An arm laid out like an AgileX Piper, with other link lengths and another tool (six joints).
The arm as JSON. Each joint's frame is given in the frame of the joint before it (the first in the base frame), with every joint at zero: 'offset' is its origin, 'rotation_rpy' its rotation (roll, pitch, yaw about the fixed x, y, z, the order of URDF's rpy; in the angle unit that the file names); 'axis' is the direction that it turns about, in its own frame. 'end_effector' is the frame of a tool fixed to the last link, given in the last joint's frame.
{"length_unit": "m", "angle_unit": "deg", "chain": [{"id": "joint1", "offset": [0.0, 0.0, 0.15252], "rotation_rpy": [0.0, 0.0, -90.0], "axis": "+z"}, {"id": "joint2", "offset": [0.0, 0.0, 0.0], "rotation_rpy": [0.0, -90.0, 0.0], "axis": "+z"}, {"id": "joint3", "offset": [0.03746, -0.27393, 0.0], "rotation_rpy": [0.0, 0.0, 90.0], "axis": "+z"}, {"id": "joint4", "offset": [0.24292, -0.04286, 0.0], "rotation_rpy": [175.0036, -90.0, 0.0], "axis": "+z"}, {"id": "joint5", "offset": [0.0, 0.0, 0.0], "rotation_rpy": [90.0, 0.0, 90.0], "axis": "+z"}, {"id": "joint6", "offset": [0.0, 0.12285, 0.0], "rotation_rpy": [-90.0, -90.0, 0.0], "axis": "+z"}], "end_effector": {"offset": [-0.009, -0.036, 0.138], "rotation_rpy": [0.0, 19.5, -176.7]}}
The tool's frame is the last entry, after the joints.
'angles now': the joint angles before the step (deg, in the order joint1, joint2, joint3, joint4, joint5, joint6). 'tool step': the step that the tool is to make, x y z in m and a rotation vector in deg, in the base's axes. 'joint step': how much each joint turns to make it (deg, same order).
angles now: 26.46 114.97 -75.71 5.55 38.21 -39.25
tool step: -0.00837 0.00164 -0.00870 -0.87 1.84 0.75
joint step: 0.68 1.12 -0.07 -0.01 1.00 0.01
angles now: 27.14 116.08 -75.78 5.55 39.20 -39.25
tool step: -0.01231 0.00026 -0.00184 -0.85 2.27 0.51
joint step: 0.66 0.01 0.00 0.11 2.39 0.29
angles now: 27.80 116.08 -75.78 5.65 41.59 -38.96
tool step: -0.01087 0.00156 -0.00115 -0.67 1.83 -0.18
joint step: 0.84 0.00 0.01 -0.12 1.85 1.26
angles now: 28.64 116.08 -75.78 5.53 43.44 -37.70
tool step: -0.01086 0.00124 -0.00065 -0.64 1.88 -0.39
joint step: 0.76 0.00 -0.05 0.01 1.92 1.33
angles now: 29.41 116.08 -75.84 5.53 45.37 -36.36
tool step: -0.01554 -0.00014 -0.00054 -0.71 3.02 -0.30
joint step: 0.56 0.01 -0.05 0.74 2.99 0.69
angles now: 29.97 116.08 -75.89 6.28 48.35 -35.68
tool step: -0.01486 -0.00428 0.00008 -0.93 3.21 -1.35
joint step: 0.00 0.00 0.01 0.58 3.14 1.31
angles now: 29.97 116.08 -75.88 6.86 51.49 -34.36
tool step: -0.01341 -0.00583 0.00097 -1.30 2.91 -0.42
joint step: 0.00 0.00 0.00 0.11 3.13 0.67
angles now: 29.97 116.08 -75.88 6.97 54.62 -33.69
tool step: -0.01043 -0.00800 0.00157 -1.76 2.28 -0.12
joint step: 0.00 0.00 0.00 -0.68 2.80 0.78
